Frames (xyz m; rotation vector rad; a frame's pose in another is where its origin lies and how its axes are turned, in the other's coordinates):
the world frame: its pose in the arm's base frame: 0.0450 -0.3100 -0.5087 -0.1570 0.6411 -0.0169
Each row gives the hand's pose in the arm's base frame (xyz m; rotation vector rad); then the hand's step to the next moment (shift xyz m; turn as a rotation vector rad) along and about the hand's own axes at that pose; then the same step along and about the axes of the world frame.
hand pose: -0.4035 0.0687 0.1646 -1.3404 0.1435 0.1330
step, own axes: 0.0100 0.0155 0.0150 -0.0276 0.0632 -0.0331
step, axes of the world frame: 0.0127 0.0198 -0.0035 0.0071 -0.0075 -0.0758
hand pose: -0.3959 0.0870 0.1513 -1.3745 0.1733 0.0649
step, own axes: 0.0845 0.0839 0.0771 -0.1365 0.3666 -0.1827
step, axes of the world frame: 0.1045 0.0958 -0.0052 0.0611 -0.0363 -0.4259
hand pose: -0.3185 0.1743 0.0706 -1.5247 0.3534 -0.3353
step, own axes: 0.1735 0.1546 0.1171 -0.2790 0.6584 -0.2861
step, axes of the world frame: 0.2550 0.0515 0.0050 0.0955 -0.0131 -0.7641
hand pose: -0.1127 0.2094 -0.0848 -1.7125 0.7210 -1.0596
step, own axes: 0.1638 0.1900 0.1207 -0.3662 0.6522 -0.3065
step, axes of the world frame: 0.2406 -0.1375 -0.0263 0.0567 0.0572 -0.8043
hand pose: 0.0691 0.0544 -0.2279 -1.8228 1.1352 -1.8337
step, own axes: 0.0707 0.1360 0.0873 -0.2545 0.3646 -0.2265
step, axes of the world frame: 0.0707 -0.1535 -0.0508 0.0084 0.0892 -0.4909
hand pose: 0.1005 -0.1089 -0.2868 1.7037 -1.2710 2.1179
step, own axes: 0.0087 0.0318 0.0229 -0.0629 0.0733 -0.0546
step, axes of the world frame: 0.0042 -0.0369 -0.0152 0.0049 0.0300 -0.1067
